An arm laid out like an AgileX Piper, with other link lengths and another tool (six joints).
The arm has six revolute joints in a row. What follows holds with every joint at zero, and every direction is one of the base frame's.
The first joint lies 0.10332 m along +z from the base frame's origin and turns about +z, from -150 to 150 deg.
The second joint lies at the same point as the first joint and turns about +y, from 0 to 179.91 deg.
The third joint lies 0.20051 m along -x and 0.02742 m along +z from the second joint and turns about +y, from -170 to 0 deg.
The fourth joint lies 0.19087 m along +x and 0.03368 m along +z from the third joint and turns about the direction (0.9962, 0, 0.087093), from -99.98 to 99.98 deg.
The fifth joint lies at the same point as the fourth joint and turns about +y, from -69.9 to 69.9 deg.
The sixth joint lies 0.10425 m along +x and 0.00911 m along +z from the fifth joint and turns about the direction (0.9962, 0, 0.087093), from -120 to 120 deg.
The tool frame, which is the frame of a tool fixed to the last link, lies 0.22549 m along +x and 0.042 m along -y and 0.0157 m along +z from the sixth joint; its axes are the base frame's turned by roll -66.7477, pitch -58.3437 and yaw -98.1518 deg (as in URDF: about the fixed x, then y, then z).
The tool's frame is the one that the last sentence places.
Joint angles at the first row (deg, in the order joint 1, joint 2, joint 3, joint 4, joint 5, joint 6):
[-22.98 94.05 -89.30 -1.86 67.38 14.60]
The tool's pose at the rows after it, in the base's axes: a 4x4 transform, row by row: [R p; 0 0 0 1], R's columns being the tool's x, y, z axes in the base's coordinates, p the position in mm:
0.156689 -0.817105 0.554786 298.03; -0.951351 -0.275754 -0.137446 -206.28; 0.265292 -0.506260 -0.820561 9.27; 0 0 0 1
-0.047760 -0.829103 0.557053 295.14; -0.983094 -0.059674 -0.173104 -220.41; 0.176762 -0.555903 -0.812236 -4.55; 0 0 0 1
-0.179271 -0.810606 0.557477 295.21; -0.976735 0.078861 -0.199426 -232.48; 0.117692 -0.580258 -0.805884 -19.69; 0 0 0 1
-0.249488 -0.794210 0.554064 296.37; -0.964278 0.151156 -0.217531 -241.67; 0.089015 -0.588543 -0.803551 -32.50; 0 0 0 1
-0.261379 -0.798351 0.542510 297.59; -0.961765 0.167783 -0.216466 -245.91; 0.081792 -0.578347 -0.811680 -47.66; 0 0 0 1
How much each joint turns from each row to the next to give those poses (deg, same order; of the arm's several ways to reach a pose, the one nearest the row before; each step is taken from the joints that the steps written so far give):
[-4.86 2.91 -3.55 0.96 0.03 4.63]
[-5.18 4.37 -3.01 3.09 -0.75 6.91]
[-3.50 3.35 -0.67 2.10 -2.46 4.02]
[-1.80 2.65 -0.20 0.88 -2.34 2.18]
[-0.34 2.75 0.00 0.00 -1.93 0.27]

